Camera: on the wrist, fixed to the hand. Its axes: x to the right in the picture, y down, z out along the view.
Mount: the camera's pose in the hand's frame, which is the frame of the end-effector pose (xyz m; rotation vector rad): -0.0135 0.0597 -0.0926 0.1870 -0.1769 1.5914
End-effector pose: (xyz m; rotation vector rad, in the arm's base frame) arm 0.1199 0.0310 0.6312 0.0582 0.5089 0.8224
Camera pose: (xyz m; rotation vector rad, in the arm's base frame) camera 0.0291 0.0490 0.5699 0.7751 0.2915 2.2850
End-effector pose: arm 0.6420 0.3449 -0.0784 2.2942 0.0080 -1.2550
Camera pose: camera 0.7215 0.3376 -0.0013 1.4251 -1.6414 -0.5037
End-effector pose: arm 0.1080 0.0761 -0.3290 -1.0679 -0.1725 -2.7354
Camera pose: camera 0.0704 0.0032 -0.4038 -0.7781 0.2871 -1.1697
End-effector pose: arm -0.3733 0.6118 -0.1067 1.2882 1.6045 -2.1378
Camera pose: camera -0.2810 0.6616 -0.1429 1.4823 -0.0048 -1.2030
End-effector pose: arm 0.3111 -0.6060 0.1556 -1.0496 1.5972 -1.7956
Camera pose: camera 0.2365 -0.5520 0.0937 0.2657 1.3384 -0.6478
